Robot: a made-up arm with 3 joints. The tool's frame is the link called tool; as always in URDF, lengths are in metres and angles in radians. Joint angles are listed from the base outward. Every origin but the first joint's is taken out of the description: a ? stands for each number. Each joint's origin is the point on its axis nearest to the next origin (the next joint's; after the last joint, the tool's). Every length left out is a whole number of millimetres.
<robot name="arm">
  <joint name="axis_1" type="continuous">
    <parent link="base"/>
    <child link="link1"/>
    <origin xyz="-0.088 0 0.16" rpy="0 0 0"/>
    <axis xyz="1 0 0"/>
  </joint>
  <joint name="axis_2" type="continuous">
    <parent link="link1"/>
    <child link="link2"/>
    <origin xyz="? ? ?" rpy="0 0 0"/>
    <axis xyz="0 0 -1"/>
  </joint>
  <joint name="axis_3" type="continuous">
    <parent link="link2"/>
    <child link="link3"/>
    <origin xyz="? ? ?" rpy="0 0 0"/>
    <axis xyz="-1 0 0"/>
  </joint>
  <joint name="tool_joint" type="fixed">
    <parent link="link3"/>
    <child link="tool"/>
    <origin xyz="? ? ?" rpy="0 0 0"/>
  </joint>
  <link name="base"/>
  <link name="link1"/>
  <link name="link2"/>
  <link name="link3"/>
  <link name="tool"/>
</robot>
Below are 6 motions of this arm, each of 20 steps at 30 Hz.
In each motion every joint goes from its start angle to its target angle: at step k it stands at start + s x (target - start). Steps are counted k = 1, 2, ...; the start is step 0. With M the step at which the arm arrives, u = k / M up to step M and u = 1 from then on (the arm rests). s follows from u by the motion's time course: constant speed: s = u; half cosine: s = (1 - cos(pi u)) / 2; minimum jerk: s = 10 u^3 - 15 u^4 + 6 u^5.
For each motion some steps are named. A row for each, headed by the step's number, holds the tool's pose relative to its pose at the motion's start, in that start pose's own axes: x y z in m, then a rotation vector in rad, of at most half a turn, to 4 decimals.
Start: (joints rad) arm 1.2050 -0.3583 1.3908
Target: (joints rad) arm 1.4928 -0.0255 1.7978
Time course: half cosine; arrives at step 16
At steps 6, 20:
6: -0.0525 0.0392 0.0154 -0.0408 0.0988 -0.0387
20: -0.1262 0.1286 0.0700 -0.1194 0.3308 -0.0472

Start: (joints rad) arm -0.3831 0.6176 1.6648
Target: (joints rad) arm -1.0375 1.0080 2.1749
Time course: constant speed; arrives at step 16
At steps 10, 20:
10: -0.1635 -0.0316 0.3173 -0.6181 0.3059 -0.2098
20: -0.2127 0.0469 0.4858 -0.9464 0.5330 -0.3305

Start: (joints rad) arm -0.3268 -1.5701 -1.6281
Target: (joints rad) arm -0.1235 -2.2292 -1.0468
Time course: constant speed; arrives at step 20
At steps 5, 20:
5: 0.0622 -0.0120 0.0723 -0.1491 0.1641 0.0533
20: 0.3448 0.0470 0.1974 -0.6249 0.6038 0.3483

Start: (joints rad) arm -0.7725 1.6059 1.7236
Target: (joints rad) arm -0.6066 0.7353 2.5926
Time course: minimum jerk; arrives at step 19
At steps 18, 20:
18: 0.1324 0.1145 0.1984 -0.7433 -0.8300 -0.3578
20: 0.1323 0.1148 0.1985 -0.7440 -0.8309 -0.3589

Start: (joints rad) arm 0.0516 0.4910 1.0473
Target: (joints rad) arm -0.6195 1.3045 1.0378
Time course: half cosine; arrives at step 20
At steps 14, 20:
14: -0.4058 0.1623 0.3696 -0.3650 0.3463 -0.6575
20: -0.4773 0.2777 0.4355 -0.4210 0.4036 -0.8594

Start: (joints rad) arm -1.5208 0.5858 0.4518
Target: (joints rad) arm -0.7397 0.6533 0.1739
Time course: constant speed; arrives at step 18
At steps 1, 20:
1: 0.0029 0.0050 -0.0314 0.0516 0.0233 0.0070
20: -0.0784 0.2712 -0.4587 0.9089 0.4596 0.0801

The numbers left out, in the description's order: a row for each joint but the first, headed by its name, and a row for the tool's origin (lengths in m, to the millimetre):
axis_2: 0 -0.107 0.129
axis_3: -0.142 -0.311 0
tool: 0 -0.359 -0.049

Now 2 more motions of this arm.
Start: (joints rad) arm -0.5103 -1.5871 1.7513
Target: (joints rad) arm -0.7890 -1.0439 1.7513
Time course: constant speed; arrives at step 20
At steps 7, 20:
7: -0.0039 -0.0319 0.0260 -0.0077 0.1694 0.1299
20: 0.0177 -0.1040 0.0963 -0.0712 0.4819 0.3654

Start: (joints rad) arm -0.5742 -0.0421 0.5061
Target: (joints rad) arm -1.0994 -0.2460 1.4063
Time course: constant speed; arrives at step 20
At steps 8, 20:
8: 0.0517 0.0115 0.2906 -0.5693 -0.0385 0.0748
20: 0.1007 0.2506 0.6251 -1.4172 -0.1284 0.1902

